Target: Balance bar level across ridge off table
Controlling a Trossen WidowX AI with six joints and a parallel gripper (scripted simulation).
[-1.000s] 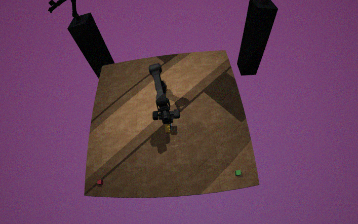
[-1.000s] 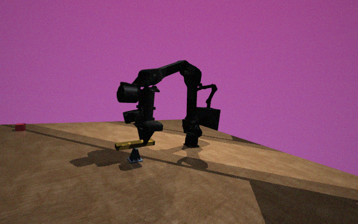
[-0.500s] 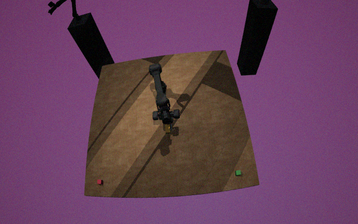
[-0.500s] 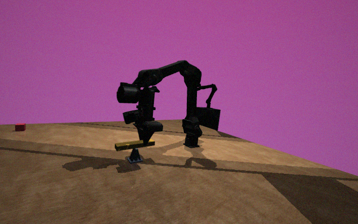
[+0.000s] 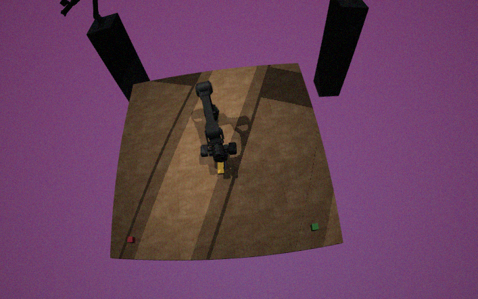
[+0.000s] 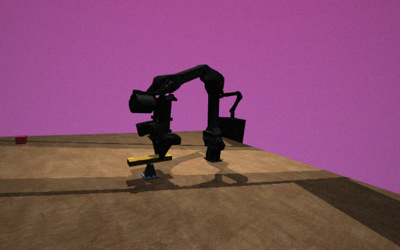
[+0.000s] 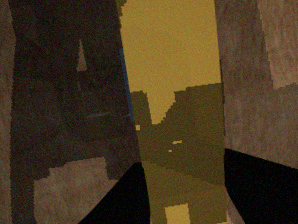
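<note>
The yellow bar lies 30 mm ahead of my gripper tip. From my gripper tip the other things lie so: green cube: 440 mm ahead, 460 mm to the left, 40 mm below; dark blue ridge: 30 mm ahead, 40 mm below; red cube: 440 mm ahead, 540 mm to the right, 40 mm below.
</note>
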